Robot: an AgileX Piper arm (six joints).
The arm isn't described. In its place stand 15 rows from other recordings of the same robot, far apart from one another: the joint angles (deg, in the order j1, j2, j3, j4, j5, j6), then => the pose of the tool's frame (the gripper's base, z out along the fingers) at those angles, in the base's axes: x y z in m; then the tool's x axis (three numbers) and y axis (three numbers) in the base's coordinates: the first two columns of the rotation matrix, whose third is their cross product.
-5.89 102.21 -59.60 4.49 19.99 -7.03 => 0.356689 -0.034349 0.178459 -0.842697 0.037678 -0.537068 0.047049 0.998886 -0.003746
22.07 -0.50 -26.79 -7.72 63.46 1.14 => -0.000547 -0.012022 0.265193 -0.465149 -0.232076 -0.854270 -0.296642 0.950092 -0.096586
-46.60 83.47 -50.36 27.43 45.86 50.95 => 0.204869 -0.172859 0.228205 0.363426 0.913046 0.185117 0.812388 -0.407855 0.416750
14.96 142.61 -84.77 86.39 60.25 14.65 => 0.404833 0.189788 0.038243 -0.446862 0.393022 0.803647 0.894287 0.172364 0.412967
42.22 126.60 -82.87 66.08 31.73 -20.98 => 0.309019 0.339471 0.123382 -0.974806 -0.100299 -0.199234 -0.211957 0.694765 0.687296
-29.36 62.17 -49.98 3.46 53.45 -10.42 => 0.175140 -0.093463 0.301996 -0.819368 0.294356 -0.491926 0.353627 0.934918 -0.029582
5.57 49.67 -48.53 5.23 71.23 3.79 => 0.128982 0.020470 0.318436 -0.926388 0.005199 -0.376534 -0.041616 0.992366 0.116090
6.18 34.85 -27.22 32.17 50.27 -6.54 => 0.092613 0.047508 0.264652 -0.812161 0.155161 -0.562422 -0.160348 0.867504 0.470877
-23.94 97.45 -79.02 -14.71 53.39 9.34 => 0.321753 -0.163145 0.279812 -0.830664 0.377052 -0.409669 0.479734 0.858136 -0.182918
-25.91 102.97 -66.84 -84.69 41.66 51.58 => 0.317566 -0.221230 0.238758 -0.871124 -0.010140 -0.490958 0.418196 0.508738 -0.752528
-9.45 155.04 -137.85 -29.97 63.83 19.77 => 0.532230 -0.129947 0.098054 -0.910379 0.238393 -0.338199 0.367761 0.840776 -0.397300
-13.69 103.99 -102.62 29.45 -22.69 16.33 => 0.419971 -0.120064 0.461306 0.558801 0.563920 -0.608059 0.019544 0.724059 0.689461
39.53 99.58 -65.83 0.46 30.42 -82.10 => 0.279062 0.230766 0.215546 0.535833 -0.840769 -0.077400 -0.747464 -0.429733 -0.506584
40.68 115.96 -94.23 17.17 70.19 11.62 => 0.295048 0.286929 0.221645 -0.914853 -0.403360 0.018543 -0.381882 0.879232 0.284809
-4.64 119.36 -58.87 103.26 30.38 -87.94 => 0.387814 0.013467 0.097303 -0.782385 0.323758 -0.532029 -0.026998 0.835826 0.548330
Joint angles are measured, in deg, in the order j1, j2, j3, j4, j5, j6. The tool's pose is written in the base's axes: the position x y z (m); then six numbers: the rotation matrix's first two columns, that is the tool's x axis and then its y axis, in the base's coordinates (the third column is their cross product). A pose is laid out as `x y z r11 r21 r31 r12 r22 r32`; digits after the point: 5 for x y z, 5 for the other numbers.
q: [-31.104 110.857 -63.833 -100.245 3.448 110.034]
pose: 0.34462 -0.21421 0.16151 -0.46421 0.47793 -0.74572 0.64178 0.76174 0.08869
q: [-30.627 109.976 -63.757 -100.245 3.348 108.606]
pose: 0.34568 -0.21073 0.16736 -0.47511 0.44964 -0.75637 0.62166 0.77986 0.07311
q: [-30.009 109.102 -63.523 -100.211 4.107 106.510]
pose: 0.34605 -0.20727 0.17262 -0.49196 0.41001 -0.76803 0.60312 0.79670 0.03899
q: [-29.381 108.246 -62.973 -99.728 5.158 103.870]
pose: 0.34516 -0.20359 0.17624 -0.51247 0.37033 -0.77475 0.58652 0.80993 -0.00081
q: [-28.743 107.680 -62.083 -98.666 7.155 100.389]
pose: 0.34262 -0.20069 0.17638 -0.54147 0.32969 -0.77338 0.57640 0.81525 -0.05602
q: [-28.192 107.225 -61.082 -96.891 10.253 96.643]
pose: 0.33835 -0.19960 0.17541 -0.56904 0.29802 -0.76640 0.58092 0.80534 -0.11816
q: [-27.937 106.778 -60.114 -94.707 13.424 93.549]
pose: 0.33265 -0.20024 0.17441 -0.58791 0.28698 -0.75631 0.59804 0.78378 -0.16747
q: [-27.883 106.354 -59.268 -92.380 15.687 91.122]
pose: 0.32712 -0.20089 0.17337 -0.59945 0.29150 -0.74545 0.61538 0.76338 -0.19634
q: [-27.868 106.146 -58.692 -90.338 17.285 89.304]
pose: 0.32301 -0.20138 0.17194 -0.60719 0.30127 -0.73522 0.62942 0.74711 -0.21367
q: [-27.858 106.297 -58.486 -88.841 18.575 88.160]
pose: 0.32071 -0.20229 0.16987 -0.61221 0.31202 -0.72653 0.64163 0.73300 -0.22587
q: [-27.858 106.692 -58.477 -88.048 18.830 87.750]
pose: 0.32045 -0.20257 0.16701 -0.61498 0.32153 -0.72001 0.64584 0.72927 -0.22597
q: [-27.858 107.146 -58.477 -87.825 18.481 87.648]
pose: 0.32105 -0.20229 0.16383 -0.61923 0.32618 -0.71425 0.64268 0.73316 -0.22236
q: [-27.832 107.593 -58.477 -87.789 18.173 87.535]
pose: 0.32173 -0.20193 0.16077 -0.62515 0.32746 -0.70848 0.63753 0.73790 -0.22148
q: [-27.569 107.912 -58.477 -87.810 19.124 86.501]
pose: 0.32184 -0.20164 0.15896 -0.64207 0.31325 -0.69972 0.62870 0.73745 -0.24676
